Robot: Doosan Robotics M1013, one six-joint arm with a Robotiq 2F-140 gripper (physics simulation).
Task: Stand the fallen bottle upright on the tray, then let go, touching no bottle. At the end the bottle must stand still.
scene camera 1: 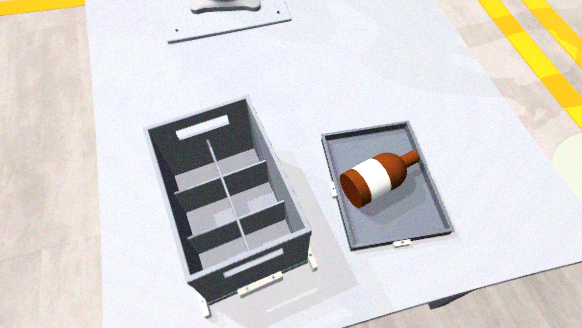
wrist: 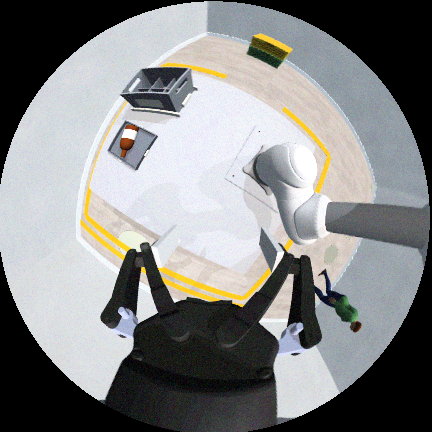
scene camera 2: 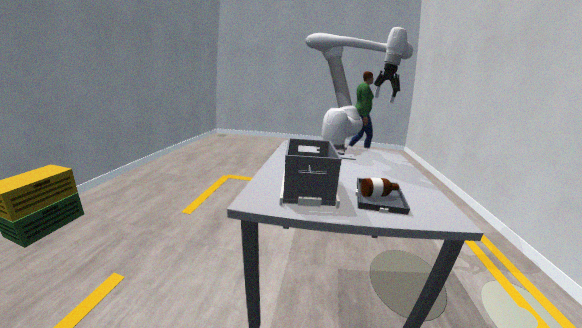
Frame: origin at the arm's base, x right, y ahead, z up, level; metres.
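Seen in the pictures: gripper, fingertip midpoint: [wrist: 218,234] [scene camera 2: 383,100]; arm's base, origin of the base link: [wrist: 266,169].
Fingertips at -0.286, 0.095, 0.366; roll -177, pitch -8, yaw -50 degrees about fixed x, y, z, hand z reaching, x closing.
Observation:
Pixels of each thing's top centre, then the offset from my fingertips to it, as dx, dy, dz. Level surfaces: height alone.
- brown bottle, middle of its top: [scene camera 1: 387,163] [scene camera 2: 383,178] [wrist: 122,139] -0.017, +0.516, -0.301
- grey tray, middle of its top: [scene camera 1: 382,178] [scene camera 2: 381,191] [wrist: 128,142] -0.017, +0.519, -0.354
- dark grey crate, middle of its top: [scene camera 1: 221,175] [scene camera 2: 311,147] [wrist: 151,77] +0.278, +0.563, -0.204
- table, its level: dz -0.380
A brown bottle [scene camera 1: 377,179] [scene camera 2: 378,187] [wrist: 128,138] with a white label lies on its side in the grey tray [scene camera 1: 401,240] [scene camera 2: 382,207] [wrist: 147,154]. In the scene camera 1 view its base is toward the tray's left side and its neck reaches over the right rim. My gripper [scene camera 2: 385,99] [wrist: 218,234] is open and empty. It hangs fingers down, high above the table's far end and well away from the bottle. The gripper does not show in the scene camera 1 view.
A dark grey crate [scene camera 1: 310,245] [scene camera 2: 312,180] [wrist: 175,100] with dividers stands beside the tray on the table [scene camera 1: 320,75] [scene camera 2: 270,195]. The arm's base [scene camera 2: 341,125] is at the table's far end. A person [scene camera 2: 365,100] [wrist: 344,307] in green stands behind the table.

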